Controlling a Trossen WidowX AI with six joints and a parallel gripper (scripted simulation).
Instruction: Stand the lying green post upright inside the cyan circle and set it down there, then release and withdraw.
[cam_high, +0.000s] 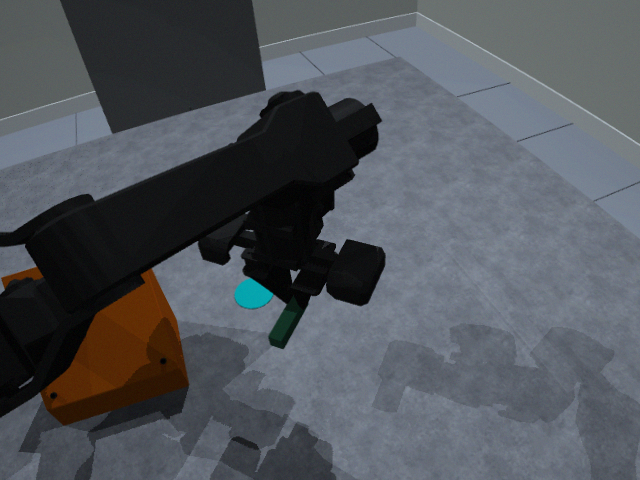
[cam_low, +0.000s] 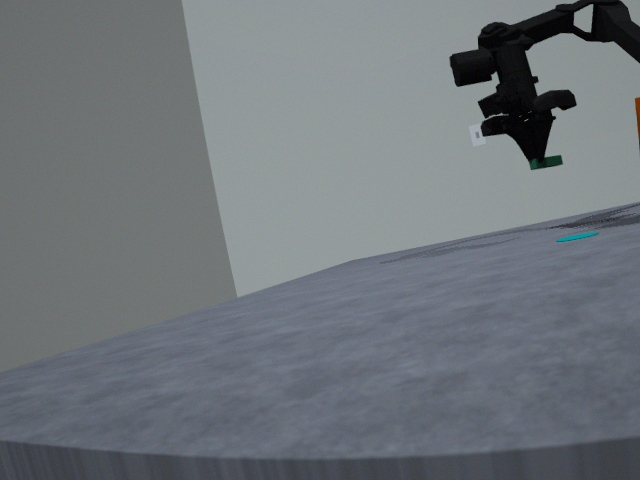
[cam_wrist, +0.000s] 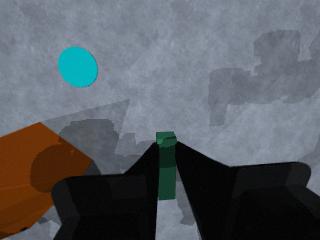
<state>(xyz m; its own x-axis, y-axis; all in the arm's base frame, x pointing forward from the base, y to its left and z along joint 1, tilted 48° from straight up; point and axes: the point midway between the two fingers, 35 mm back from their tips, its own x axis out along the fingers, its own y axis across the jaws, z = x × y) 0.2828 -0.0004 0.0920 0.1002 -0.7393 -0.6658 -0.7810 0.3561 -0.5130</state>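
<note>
The green post lies 10 mm behind my gripper tip and 20 mm to the right of it. From my gripper tip the other things lie so: cyan circle: 50 mm behind, 140 mm to the left, 120 mm below.
</note>
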